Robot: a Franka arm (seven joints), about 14 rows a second.
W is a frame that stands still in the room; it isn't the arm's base.
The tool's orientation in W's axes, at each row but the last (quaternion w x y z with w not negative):
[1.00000 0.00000 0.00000 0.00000]
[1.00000 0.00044 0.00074 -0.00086]
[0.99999 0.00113 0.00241 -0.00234]
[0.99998 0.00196 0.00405 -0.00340]
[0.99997 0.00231 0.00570 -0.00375]
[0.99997 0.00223 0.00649 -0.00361]
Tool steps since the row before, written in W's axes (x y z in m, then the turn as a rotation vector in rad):
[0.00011 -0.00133 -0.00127 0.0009 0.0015 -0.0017]
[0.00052 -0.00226 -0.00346 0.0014 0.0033 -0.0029]
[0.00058 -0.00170 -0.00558 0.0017 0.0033 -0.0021]
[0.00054 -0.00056 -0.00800 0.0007 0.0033 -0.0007]
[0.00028 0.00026 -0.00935 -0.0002 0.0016 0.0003]
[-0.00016 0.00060 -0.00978 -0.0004 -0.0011 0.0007]
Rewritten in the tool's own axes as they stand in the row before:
[0.00011 -0.00133 -0.00127 0.0009 0.0015 -0.0017]
[0.00053 -0.00226 -0.00346 0.0014 0.0033 -0.0029]
[0.00061 -0.00171 -0.00557 0.0017 0.0033 -0.0021]
[0.00061 -0.00059 -0.00799 0.0007 0.0033 -0.0007]
[0.00038 0.00022 -0.00935 -0.0002 0.0016 0.0003]
[-0.00004 0.00056 -0.00978 -0.0004 -0.0011 0.0007]

